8 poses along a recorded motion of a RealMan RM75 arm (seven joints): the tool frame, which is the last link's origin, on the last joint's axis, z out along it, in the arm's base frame.
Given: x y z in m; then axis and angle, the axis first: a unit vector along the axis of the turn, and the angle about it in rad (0 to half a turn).
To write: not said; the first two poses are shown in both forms.
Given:
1: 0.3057 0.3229 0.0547 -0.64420 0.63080 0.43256 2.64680
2: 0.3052 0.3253 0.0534 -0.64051 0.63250 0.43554 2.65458
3: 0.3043 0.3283 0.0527 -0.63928 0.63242 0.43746 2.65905
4: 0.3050 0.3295 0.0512 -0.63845 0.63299 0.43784 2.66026
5: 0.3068 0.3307 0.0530 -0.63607 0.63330 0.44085 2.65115
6: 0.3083 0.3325 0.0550 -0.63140 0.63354 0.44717 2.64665
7: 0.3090 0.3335 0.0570 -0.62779 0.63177 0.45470 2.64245
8: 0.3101 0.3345 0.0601 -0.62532 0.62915 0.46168 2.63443
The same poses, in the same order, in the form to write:
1: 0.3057 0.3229 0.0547 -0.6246 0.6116 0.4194 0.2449
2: 0.3052 0.3253 0.0534 -0.6216 0.6138 0.4227 0.2411
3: 0.3043 0.3283 0.0527 -0.6208 0.6141 0.4248 0.2389
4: 0.3050 0.3295 0.0512 -0.6200 0.6147 0.4252 0.2383
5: 0.3068 0.3307 0.0530 -0.6170 0.6144 0.4277 0.2428
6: 0.3083 0.3325 0.0550 -0.6122 0.6142 0.4335 0.2450
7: 0.3090 0.3335 0.0570 -0.6083 0.6122 0.4406 0.2470
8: 0.3101 0.3345 0.0601 -0.6053 0.6090 0.4469 0.2509
